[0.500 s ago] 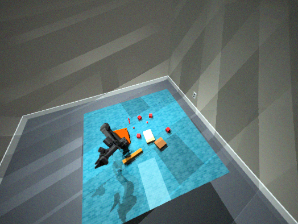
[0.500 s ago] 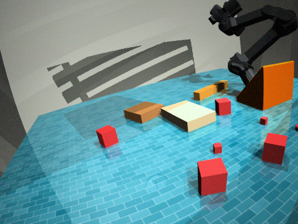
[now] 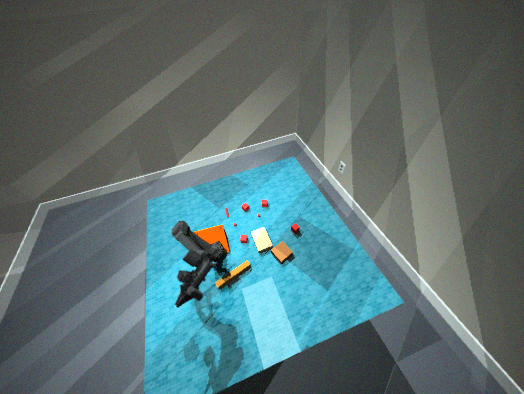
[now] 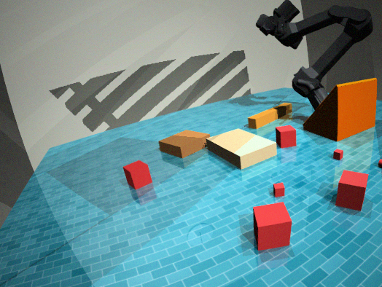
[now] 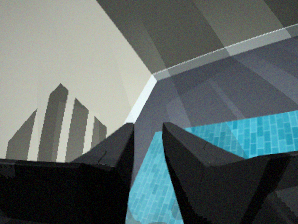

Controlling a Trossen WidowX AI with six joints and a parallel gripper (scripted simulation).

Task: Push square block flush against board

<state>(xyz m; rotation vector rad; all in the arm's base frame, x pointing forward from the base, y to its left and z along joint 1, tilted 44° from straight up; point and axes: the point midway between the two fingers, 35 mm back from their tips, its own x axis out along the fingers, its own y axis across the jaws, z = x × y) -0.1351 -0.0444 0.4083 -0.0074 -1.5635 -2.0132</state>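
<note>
Right now the flat brown square block is 56 cm ahead of my gripper tip, 27 cm below it and 15 cm to the left of it. Round my gripper tip: pale tan flat board: 48 cm ahead, 28 cm to the left, 27 cm below; then long narrow orange board: 27 cm below, 24 cm ahead, 14 cm to the left.
</note>
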